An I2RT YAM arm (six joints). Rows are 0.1 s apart.
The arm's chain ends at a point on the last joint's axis. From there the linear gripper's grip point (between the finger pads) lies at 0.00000 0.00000 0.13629 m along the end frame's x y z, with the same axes.
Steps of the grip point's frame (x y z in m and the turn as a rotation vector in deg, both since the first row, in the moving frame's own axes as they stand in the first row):
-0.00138, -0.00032, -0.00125, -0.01, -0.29, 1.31
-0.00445, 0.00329, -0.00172, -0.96, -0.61, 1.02
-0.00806, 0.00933, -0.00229, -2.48, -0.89, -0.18
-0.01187, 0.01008, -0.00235, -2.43, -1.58, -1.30
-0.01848, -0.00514, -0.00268, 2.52, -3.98, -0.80
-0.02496, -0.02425, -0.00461, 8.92, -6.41, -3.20
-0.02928, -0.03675, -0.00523, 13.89, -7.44, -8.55
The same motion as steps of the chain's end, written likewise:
-0.00069, -0.00034, -0.00125, -0.01, -0.29, 1.31
-0.00298, 0.00102, -0.00169, -0.96, -0.61, 1.02
-0.00595, 0.00343, -0.00215, -2.48, -0.89, -0.18
-0.00818, 0.00426, -0.00218, -2.43, -1.58, -1.30
-0.00898, 0.00078, -0.00222, 2.52, -3.98, -0.80
-0.00922, -0.00360, -0.00211, 8.92, -6.41, -3.20
-0.00942, -0.00556, -0.00012, 13.89, -7.44, -8.55

